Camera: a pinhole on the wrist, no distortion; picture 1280 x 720 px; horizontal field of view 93.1 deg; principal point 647.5 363.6 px. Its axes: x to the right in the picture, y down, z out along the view. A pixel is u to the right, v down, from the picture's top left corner.
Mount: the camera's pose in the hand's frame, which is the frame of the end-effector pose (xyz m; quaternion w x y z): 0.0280 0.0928 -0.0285 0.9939 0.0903 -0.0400 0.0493
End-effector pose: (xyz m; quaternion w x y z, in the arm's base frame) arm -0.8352 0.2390 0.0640 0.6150 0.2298 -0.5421 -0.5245
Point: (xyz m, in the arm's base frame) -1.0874 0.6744 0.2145
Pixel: 263.3 636.7
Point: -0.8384 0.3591 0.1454
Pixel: 60.9 642.0
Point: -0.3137 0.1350 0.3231
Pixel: behind the camera
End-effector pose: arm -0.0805 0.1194 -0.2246 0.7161 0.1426 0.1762 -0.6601
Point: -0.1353 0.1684 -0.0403
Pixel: 189.7 69.2
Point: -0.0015 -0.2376 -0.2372
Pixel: outside the picture
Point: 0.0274 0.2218 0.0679
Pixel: 149.2 559.6
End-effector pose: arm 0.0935 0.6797 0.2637 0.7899 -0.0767 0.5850 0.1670
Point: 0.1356 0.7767 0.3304
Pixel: 379.8 439.5
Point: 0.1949 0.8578 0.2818
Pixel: 760.3 608.0
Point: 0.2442 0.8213 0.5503
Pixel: 235.1 530.1
